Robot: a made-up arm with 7 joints. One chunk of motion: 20 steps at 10 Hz.
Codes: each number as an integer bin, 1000 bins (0 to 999) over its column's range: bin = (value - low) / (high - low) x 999, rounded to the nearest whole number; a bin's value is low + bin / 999 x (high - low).
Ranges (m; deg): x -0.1..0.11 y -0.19..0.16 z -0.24..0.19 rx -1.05..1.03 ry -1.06..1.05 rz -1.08..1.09
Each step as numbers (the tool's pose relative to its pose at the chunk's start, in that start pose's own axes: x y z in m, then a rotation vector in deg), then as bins.
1 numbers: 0.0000 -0.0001 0.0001 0.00 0.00 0.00
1 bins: 476 542 558 504 502 497
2 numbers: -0.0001 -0.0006 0.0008 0.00 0.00 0.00
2 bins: 475 541 559 504 502 497
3 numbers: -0.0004 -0.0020 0.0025 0.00 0.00 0.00
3 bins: 474 537 563 504 502 497
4 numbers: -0.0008 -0.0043 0.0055 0.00 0.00 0.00
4 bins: 472 530 570 504 502 497
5 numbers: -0.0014 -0.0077 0.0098 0.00 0.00 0.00
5 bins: 469 520 580 504 502 497
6 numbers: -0.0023 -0.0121 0.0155 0.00 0.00 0.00
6 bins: 465 508 594 504 502 497
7 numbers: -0.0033 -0.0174 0.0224 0.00 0.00 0.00
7 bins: 460 493 610 504 502 497
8 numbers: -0.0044 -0.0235 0.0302 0.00 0.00 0.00
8 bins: 455 475 628 504 502 497
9 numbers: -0.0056 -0.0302 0.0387 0.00 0.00 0.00
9 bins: 449 456 647 504 502 497
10 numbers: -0.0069 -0.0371 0.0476 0.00 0.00 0.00
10 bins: 443 436 668 504 502 497
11 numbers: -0.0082 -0.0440 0.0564 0.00 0.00 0.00
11 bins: 437 417 689 504 502 497
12 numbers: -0.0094 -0.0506 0.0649 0.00 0.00 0.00
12 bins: 431 398 708 504 502 497
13 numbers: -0.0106 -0.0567 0.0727 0.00 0.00 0.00
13 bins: 425 380 726 504 502 497
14 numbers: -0.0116 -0.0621 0.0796 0.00 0.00 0.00
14 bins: 421 365 743 504 502 497
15 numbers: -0.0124 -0.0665 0.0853 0.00 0.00 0.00
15 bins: 417 353 756 504 502 497
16 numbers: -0.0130 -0.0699 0.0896 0.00 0.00 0.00
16 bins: 414 343 766 504 502 497
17 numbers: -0.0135 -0.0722 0.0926 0.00 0.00 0.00
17 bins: 411 336 773 504 502 497
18 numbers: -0.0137 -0.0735 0.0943 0.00 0.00 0.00
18 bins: 411 333 777 504 502 497
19 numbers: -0.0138 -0.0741 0.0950 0.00 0.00 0.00
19 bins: 410 331 778 504 502 497
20 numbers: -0.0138 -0.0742 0.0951 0.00 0.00 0.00
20 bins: 410 331 779 504 502 497
